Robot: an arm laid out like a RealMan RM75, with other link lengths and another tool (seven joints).
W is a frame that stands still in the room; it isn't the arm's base.
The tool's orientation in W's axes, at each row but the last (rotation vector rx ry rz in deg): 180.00, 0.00, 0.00; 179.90, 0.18, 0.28; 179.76, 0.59, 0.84; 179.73, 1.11, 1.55; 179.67, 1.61, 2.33; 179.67, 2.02, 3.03; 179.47, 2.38, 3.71; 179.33, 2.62, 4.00; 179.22, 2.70, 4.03
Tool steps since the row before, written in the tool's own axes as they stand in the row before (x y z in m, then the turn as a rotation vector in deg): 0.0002, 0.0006, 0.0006, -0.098, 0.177, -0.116; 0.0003, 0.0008, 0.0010, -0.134, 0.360, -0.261; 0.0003, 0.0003, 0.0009, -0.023, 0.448, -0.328; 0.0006, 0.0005, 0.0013, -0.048, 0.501, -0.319; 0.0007, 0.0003, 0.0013, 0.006, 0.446, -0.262; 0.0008, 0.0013, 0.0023, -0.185, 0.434, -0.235; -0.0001, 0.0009, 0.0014, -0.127, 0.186, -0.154; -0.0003, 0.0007, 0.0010, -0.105, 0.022, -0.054; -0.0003, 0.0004, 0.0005, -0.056, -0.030, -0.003
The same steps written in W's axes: 0.0002, -0.0006, -0.0006, -0.098, -0.177, 0.116; 0.0003, -0.0008, -0.0010, -0.134, -0.360, 0.261; 0.0003, -0.0003, -0.0009, -0.023, -0.447, 0.330; 0.0006, -0.0005, -0.0013, -0.047, -0.500, 0.320; 0.0007, -0.0003, -0.0013, 0.007, -0.444, 0.265; 0.0009, -0.0013, -0.0023, -0.183, -0.437, 0.231; 0.0000, -0.0009, -0.0014, -0.128, -0.188, 0.150; -0.0002, -0.0007, -0.0010, -0.107, -0.025, 0.050; -0.0003, -0.0004, -0.0005, -0.057, 0.028, 0.000
